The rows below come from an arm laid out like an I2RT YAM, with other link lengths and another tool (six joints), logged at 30 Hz.
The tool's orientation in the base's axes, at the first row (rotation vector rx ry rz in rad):
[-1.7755, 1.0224, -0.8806]
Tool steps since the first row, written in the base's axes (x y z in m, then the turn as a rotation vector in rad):
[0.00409, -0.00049, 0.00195, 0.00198, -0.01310, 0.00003]
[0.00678, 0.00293, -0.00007, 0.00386, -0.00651, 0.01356]
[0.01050, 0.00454, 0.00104, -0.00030, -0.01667, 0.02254]
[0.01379, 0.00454, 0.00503, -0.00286, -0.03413, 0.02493]
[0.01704, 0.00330, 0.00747, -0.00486, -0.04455, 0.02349]
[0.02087, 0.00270, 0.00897, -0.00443, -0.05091, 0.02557]
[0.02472, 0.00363, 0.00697, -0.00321, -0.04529, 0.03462]
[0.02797, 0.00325, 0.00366, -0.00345, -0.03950, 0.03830]
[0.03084, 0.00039, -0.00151, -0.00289, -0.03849, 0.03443]
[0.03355, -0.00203, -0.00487, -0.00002, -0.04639, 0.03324]
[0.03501, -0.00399, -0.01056, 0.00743, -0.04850, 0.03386]
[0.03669, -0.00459, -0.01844, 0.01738, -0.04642, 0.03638]
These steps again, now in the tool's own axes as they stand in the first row. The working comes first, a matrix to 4 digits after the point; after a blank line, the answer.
The tool's axes in the first row as the columns of a matrix, in the base's axes (used below as rounded here):
[0.4096, -0.2765, 0.8694]
[-0.9007, -0.2736, 0.3374]
[0.1446, -0.9213, -0.3611]

[0.00240, -0.00279, 0.00269, 0.01261, 0.00301, -0.00271]
[0.00013, -0.00261, 0.00691, 0.00941, -0.01178, -0.00374]
[0.00036, -0.00510, 0.01028, 0.01815, -0.01612, -0.01402]
[0.00229, -0.00969, 0.01170, 0.03317, -0.01284, -0.02300]
[0.00509, -0.01250, 0.01323, 0.04153, -0.00811, -0.02774]
[0.00741, -0.01477, 0.01582, 0.04774, -0.00840, -0.03026]
[0.00786, -0.01425, 0.02020, 0.04448, -0.01862, -0.03057]
[0.00906, -0.01199, 0.02409, 0.03970, -0.02352, -0.03016]
[0.01206, -0.00724, 0.02749, 0.03846, -0.02039, -0.02793]
[0.01487, -0.00423, 0.03024, 0.04658, -0.01793, -0.02767]
[0.01641, 0.00114, 0.03290, 0.05162, -0.01998, -0.02213]
[0.01650, 0.00810, 0.03701, 0.05419, -0.02562, -0.01369]

